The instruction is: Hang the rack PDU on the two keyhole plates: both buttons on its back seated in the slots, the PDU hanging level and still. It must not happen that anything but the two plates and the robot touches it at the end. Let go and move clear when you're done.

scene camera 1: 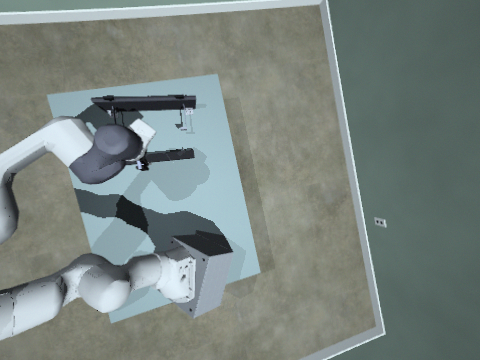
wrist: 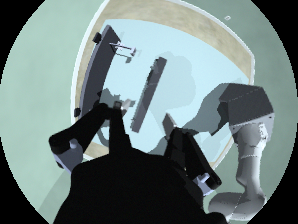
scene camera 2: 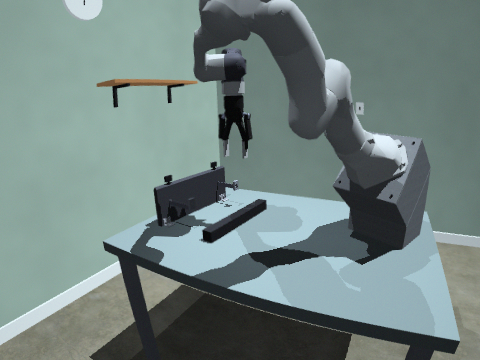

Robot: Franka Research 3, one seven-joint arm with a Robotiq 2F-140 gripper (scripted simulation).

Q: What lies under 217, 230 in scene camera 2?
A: A rack PDU.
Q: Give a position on a dark mounting panel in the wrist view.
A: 105, 53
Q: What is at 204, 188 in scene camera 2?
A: A dark mounting panel.
